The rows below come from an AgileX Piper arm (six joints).
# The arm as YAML. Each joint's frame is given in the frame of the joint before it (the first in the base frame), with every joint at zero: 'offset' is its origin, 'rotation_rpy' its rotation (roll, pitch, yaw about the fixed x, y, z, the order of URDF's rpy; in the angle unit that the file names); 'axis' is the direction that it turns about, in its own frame. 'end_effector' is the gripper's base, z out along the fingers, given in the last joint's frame.
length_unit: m
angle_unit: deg
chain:
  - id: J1
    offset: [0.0, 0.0, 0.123]
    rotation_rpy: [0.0, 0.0, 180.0]
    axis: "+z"
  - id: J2
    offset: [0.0, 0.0, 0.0]
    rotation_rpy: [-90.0, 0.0, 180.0]
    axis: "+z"
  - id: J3
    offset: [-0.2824, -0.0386, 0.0]
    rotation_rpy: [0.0, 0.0, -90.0]
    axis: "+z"
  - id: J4
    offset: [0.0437, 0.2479, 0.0]
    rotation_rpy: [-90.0, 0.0, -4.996]
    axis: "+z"
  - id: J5
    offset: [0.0, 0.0, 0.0]
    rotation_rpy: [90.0, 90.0, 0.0]
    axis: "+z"
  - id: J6
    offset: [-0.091, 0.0, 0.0]
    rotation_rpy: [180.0, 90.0, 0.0]
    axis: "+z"
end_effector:
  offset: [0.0, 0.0, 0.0]
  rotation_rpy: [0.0, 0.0, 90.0]
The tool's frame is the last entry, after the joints.
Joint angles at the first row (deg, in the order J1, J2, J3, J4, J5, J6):
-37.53, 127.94, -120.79, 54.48, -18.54, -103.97
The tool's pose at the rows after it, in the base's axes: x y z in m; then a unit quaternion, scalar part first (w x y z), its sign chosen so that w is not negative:
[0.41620 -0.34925 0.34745 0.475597 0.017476 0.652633 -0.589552]
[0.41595 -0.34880 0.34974 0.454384 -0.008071 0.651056 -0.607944]
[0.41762 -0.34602 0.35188 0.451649 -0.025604 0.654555 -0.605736]
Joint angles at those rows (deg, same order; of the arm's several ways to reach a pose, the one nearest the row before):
-37.53, 128.07, -120.91, 54.59, -18.45, -105.00
-37.53, 127.96, -121.14, 54.50, -18.30, -109.35
-37.40, 127.68, -121.35, 54.90, -16.60, -111.25

